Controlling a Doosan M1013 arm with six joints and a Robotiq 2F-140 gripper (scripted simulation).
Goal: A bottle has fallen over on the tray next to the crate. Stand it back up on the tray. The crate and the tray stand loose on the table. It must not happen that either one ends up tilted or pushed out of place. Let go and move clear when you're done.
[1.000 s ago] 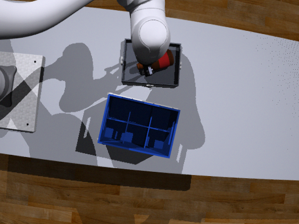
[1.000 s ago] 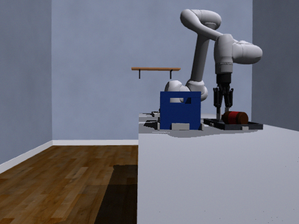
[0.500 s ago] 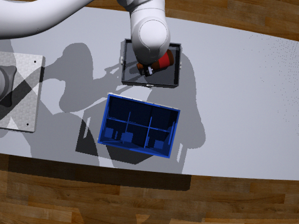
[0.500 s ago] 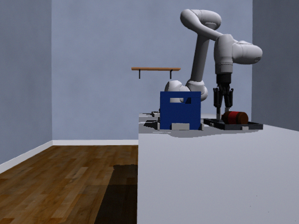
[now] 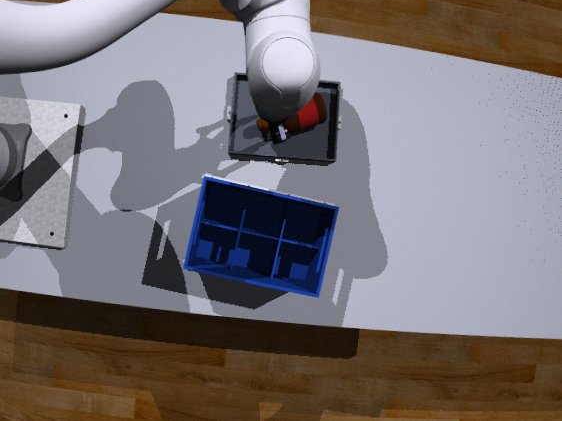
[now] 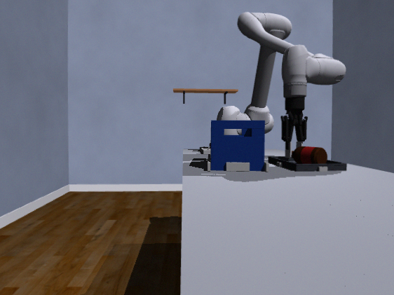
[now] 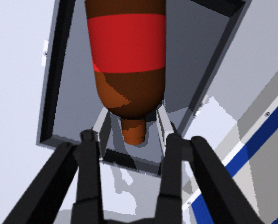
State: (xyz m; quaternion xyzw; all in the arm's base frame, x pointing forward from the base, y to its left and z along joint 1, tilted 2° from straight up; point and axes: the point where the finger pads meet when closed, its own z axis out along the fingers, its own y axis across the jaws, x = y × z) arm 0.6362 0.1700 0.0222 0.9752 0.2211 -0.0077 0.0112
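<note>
Right now my hand is 4 cm short of the bottle, 2 cm to the right of it and 2 cm above it. From my hand the other things lie so: blue crate: 25 cm to the right, 2 cm above, 1 cm ahead; then dark tray: 5 cm below, 4 cm ahead, 2 cm to the left.
</note>
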